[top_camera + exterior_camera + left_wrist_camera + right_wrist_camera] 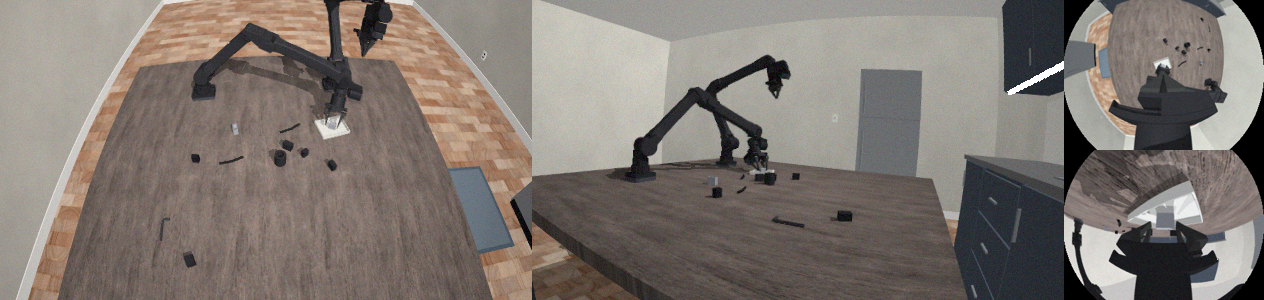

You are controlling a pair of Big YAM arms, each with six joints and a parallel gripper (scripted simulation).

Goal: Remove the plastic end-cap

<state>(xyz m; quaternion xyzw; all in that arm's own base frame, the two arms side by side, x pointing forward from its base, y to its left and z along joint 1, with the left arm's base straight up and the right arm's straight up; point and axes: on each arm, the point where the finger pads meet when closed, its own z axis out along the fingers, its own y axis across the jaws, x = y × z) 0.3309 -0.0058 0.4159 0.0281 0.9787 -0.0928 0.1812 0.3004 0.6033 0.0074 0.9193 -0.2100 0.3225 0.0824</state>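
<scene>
Right now the white parts tray is 2 cm below my right hand. From my right hand the other things lie so: thin dark strip: 1 cm behind, 19 cm to the right, 2 cm below.
</scene>
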